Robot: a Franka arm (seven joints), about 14 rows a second.
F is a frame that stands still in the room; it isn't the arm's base.
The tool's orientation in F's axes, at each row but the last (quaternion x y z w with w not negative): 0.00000, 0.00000, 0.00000, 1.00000; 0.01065, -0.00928, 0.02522, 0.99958; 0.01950, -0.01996, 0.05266, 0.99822; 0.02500, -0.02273, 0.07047, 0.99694; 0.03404, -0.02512, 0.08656, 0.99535; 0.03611, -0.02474, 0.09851, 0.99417; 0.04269, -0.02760, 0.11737, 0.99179; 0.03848, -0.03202, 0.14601, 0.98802; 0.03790, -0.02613, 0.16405, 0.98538; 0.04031, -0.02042, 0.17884, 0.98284; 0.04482, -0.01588, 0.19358, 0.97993
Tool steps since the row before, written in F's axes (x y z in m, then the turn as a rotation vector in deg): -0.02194, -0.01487, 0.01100, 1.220, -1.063, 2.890; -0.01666, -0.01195, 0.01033, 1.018, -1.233, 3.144; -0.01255, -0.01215, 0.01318, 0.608, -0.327, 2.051; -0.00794, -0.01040, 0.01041, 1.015, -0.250, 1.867; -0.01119, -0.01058, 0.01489, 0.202, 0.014, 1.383; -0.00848, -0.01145, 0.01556, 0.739, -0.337, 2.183; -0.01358, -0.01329, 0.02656, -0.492, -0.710, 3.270; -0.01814, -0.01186, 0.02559, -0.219, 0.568, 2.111; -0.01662, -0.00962, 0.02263, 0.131, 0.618, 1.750; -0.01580, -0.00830, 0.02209, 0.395, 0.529, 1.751; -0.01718, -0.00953, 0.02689, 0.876, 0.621, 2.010
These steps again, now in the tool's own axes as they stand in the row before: -0.02194, -0.01487, 0.01100, 1.220, -1.063, 2.890; -0.01704, -0.01087, 0.01089, 1.015, -1.217, 3.151; -0.01319, -0.01026, 0.01413, 0.656, -0.314, 2.038; -0.00879, -0.00867, 0.01127, 1.060, -0.304, 1.834; -0.01198, -0.00751, 0.01609, 0.278, 0.066, 1.368; -0.00965, -0.00848, 0.01674, 0.781, -0.330, 2.169; -0.01453, -0.00760, 0.02824, -0.430, -0.316, 3.340; -0.01882, -0.00433, 0.02742, 0.111, 0.747, 2.063; -0.01735, -0.00217, 0.02398, 0.434, 0.656, 1.686; -0.01648, -0.00057, 0.02312, 0.650, 0.480, 1.688; -0.01818, -0.00004, 0.02790, 1.142, 0.403, 1.930
